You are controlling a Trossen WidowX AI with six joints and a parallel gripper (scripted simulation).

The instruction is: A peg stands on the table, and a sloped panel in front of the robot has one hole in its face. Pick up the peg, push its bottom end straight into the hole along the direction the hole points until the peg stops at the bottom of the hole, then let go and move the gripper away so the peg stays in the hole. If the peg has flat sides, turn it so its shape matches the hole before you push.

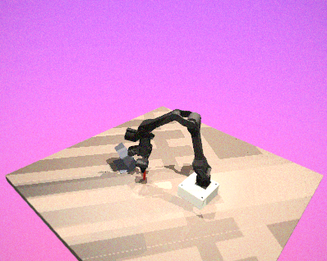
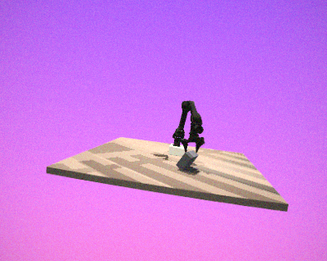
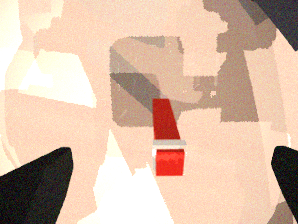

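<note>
Now: gripper tip 20 mm above the red square peg. Round my gripper tip: grey sloped panel 160 mm ahead, 30 mm to the right, 20 mm below.
</note>
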